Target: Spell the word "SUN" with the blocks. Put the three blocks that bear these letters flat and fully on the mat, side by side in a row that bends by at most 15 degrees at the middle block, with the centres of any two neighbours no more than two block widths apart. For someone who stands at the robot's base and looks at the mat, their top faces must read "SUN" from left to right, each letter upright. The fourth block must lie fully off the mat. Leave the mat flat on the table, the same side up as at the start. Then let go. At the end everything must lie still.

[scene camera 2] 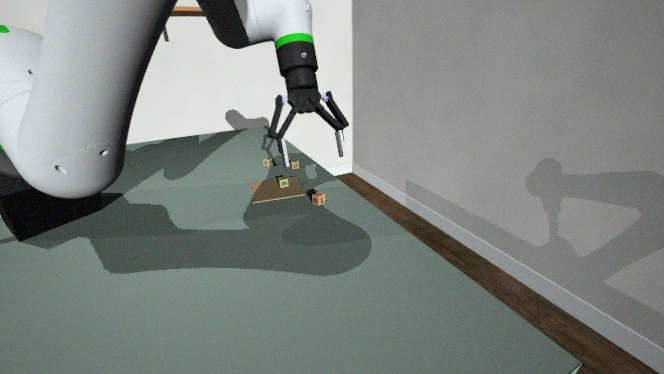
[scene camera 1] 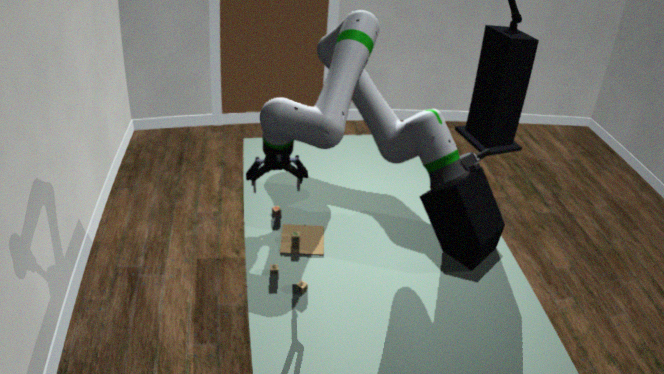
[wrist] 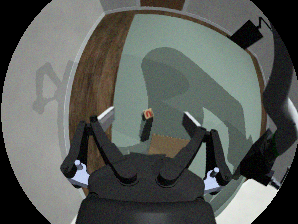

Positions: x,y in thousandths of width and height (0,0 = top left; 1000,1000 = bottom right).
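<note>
Tan mat (scene camera 1: 469,648), also (scene camera 2: 404,509). My gripper (scene camera 2: 475,432), (scene camera 1: 416,504), (wrist: 498,516).
</note>
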